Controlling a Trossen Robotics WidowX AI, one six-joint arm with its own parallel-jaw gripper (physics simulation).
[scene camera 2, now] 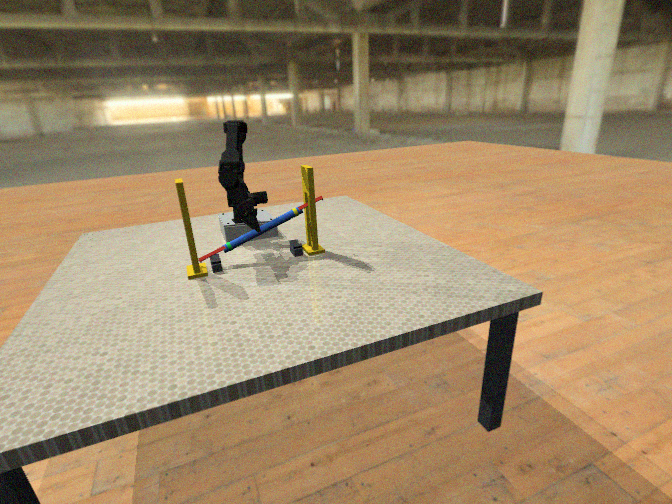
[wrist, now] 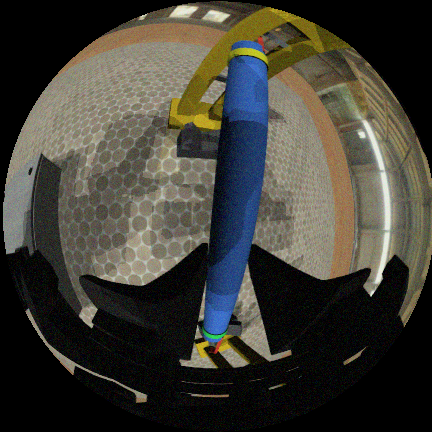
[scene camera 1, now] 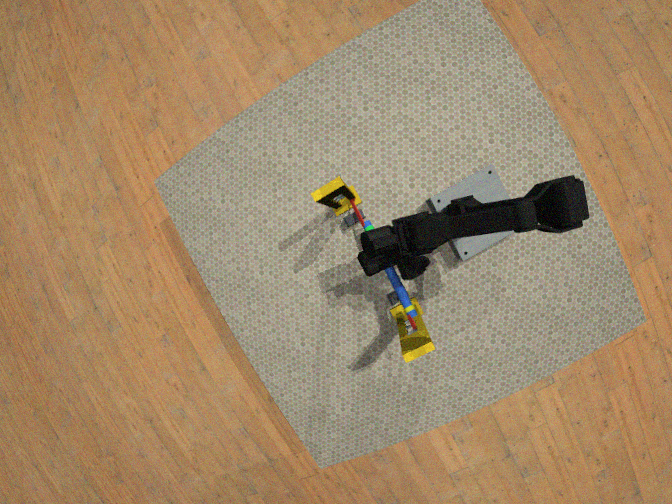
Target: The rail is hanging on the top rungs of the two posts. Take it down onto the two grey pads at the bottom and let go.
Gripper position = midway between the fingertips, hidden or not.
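Gripper (scene camera 1: 385,263), (scene camera 2: 259,232), (wrist: 227,249), part open, touching blue rail (wrist: 240,160). Yellow post (scene camera 2: 196,270). Yellow post (scene camera 1: 417,342).
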